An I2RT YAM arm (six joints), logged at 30 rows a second.
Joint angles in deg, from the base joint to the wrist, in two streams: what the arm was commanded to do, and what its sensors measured. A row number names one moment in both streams.
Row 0, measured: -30.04, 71.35, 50.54, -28.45, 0.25, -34.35
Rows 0 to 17, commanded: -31.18, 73.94, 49.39, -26.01, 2.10, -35.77; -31.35, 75.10, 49.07, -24.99, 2.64, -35.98; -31.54, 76.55, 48.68, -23.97, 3.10, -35.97; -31.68, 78.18, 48.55, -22.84, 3.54, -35.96; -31.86, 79.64, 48.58, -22.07, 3.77, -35.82; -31.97, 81.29, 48.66, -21.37, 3.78, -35.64; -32.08, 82.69, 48.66, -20.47, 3.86, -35.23; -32.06, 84.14, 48.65, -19.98, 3.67, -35.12; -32.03, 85.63, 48.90, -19.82, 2.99, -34.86; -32.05, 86.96, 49.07, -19.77, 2.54, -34.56; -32.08, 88.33, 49.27, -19.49, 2.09, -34.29; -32.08, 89.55, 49.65, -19.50, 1.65, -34.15; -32.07, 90.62, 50.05, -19.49, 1.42, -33.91; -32.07, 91.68, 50.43, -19.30, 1.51, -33.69; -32.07, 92.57, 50.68, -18.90, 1.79, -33.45; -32.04, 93.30, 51.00, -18.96, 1.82, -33.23; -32.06, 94.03, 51.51, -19.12, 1.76, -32.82; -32.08, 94.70, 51.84, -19.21, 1.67, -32.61
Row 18, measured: -31.99, 93.41, 50.94, -19.88, 2.72, -34.11
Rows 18 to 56, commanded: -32.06, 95.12, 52.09, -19.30, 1.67, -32.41; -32.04, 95.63, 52.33, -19.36, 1.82, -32.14; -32.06, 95.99, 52.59, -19.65, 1.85, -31.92; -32.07, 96.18, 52.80, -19.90, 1.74, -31.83; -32.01, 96.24, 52.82, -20.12, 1.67, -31.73; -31.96, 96.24, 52.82, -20.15, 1.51, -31.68; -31.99, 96.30, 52.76, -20.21, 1.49, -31.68; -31.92, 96.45, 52.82, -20.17, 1.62, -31.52; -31.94, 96.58, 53.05, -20.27, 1.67, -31.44; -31.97, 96.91, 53.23, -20.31, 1.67, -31.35; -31.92, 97.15, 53.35, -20.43, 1.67, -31.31; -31.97, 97.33, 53.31, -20.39, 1.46, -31.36; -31.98, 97.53, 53.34, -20.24, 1.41, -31.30; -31.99, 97.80, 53.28, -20.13, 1.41, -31.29; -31.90, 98.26, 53.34, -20.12, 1.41, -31.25; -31.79, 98.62, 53.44, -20.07, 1.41, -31.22; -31.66, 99.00, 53.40, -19.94, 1.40, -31.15; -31.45, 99.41, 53.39, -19.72, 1.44, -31.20; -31.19, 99.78, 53.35, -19.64, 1.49, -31.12; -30.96, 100.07, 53.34, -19.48, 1.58, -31.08; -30.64, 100.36, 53.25, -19.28, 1.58, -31.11; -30.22, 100.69, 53.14, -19.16, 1.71, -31.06; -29.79, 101.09, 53.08, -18.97, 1.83, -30.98; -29.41, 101.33, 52.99, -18.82, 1.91, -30.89; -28.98, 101.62, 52.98, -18.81, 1.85, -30.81; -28.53, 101.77, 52.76, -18.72, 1.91, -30.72; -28.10, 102.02, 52.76, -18.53, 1.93, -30.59; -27.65, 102.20, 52.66, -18.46, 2.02, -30.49; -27.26, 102.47, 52.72, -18.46, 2.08, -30.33; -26.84, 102.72, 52.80, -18.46, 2.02, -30.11; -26.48, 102.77, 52.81, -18.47, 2.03, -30.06; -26.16, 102.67, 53.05, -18.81, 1.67, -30.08; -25.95, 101.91, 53.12, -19.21, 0.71, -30.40; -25.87, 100.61, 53.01, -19.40, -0.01, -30.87; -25.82, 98.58, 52.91, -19.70, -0.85, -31.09; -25.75, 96.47, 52.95, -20.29, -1.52, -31.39; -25.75, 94.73, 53.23, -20.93, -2.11, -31.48; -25.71, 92.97, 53.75, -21.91, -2.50, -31.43; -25.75, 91.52, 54.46, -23.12, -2.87, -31.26
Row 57, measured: -25.93, 94.50, 53.28, -18.59, 1.74, -31.35
